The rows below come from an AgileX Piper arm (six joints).
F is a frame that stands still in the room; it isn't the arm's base.
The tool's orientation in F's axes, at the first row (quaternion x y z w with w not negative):
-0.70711, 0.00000, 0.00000, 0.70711
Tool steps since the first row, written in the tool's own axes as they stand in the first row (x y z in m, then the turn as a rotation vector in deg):
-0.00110, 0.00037, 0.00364, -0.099, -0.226, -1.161
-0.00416, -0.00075, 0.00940, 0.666, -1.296, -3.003
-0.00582, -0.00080, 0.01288, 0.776, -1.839, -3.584
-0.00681, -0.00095, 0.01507, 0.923, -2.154, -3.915
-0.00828, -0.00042, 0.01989, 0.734, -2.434, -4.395
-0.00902, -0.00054, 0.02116, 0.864, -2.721, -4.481
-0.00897, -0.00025, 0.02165, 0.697, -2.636, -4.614
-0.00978, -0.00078, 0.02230, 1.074, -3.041, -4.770
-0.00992, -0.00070, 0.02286, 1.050, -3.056, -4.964
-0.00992, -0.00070, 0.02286, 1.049, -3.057, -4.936
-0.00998, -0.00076, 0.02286, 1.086, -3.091, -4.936
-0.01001, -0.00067, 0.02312, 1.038, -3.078, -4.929
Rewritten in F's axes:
-0.00110, 0.00364, -0.00037, -0.099, -1.161, 0.226
-0.00416, 0.00940, 0.00075, 0.666, -3.003, 1.296
-0.00582, 0.01288, 0.00080, 0.776, -3.584, 1.839
-0.00681, 0.01507, 0.00095, 0.923, -3.915, 2.154
-0.00828, 0.01989, 0.00042, 0.734, -4.395, 2.434
-0.00902, 0.02116, 0.00054, 0.864, -4.481, 2.721
-0.00897, 0.02165, 0.00025, 0.697, -4.614, 2.636
-0.00978, 0.02230, 0.00078, 1.074, -4.770, 3.041
-0.00992, 0.02286, 0.00070, 1.050, -4.964, 3.056
-0.00992, 0.02286, 0.00070, 1.049, -4.936, 3.057
-0.00998, 0.02286, 0.00076, 1.086, -4.936, 3.091
-0.01001, 0.02312, 0.00067, 1.038, -4.929, 3.078

